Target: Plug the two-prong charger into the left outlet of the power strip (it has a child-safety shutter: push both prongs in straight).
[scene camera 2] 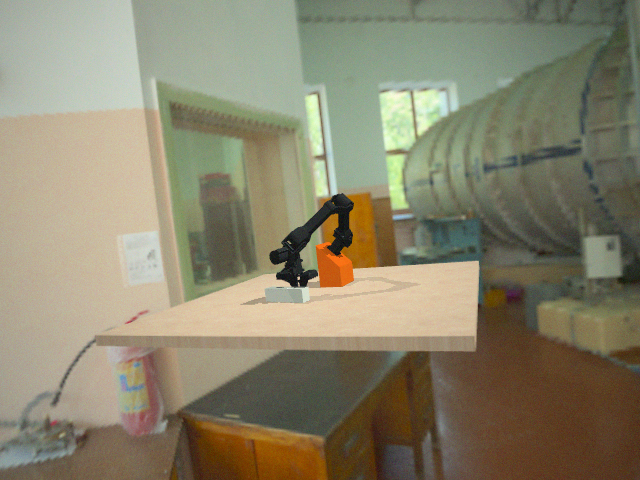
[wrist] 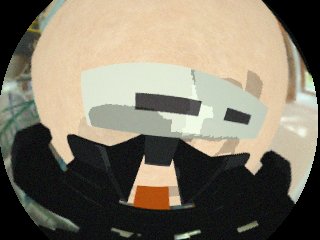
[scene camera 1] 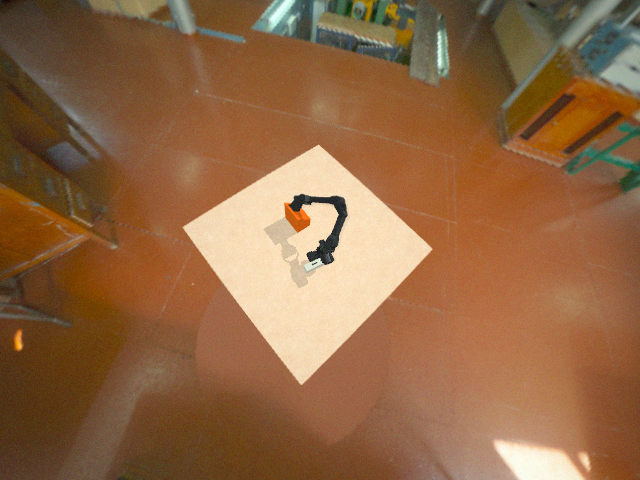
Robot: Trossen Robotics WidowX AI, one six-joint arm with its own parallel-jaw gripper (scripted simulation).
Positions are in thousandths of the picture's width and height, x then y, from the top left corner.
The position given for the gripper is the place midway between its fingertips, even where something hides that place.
In view: the gripper (wrist: 502, 569) and a two-prong charger (wrist: 498, 631).
